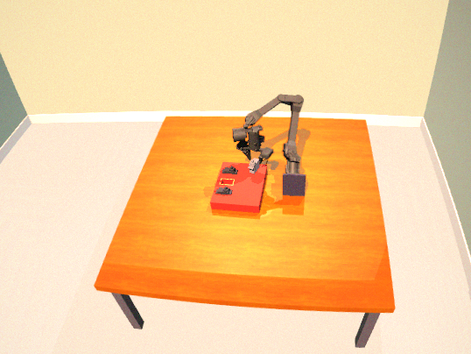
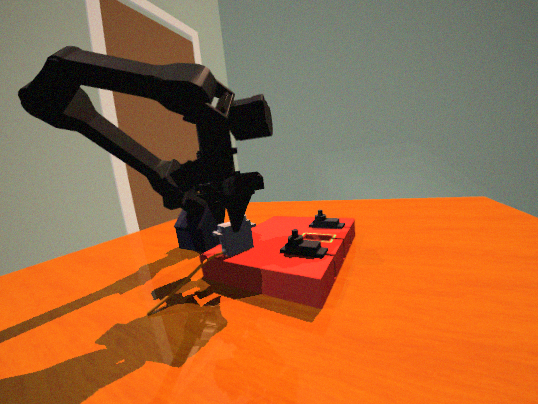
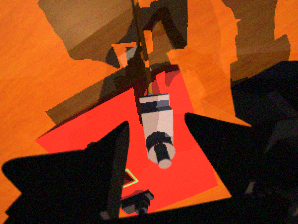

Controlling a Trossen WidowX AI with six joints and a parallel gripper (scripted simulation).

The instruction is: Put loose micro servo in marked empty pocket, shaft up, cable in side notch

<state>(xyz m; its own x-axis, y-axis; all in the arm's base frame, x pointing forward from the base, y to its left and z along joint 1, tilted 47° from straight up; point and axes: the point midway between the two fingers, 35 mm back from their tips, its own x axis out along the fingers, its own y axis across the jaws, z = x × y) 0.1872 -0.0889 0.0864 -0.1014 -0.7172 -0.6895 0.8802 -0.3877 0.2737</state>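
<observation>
Now: gripper tip 4 cm short of the red deck, 11 cm to the right of it and 7 cm above it.
</observation>
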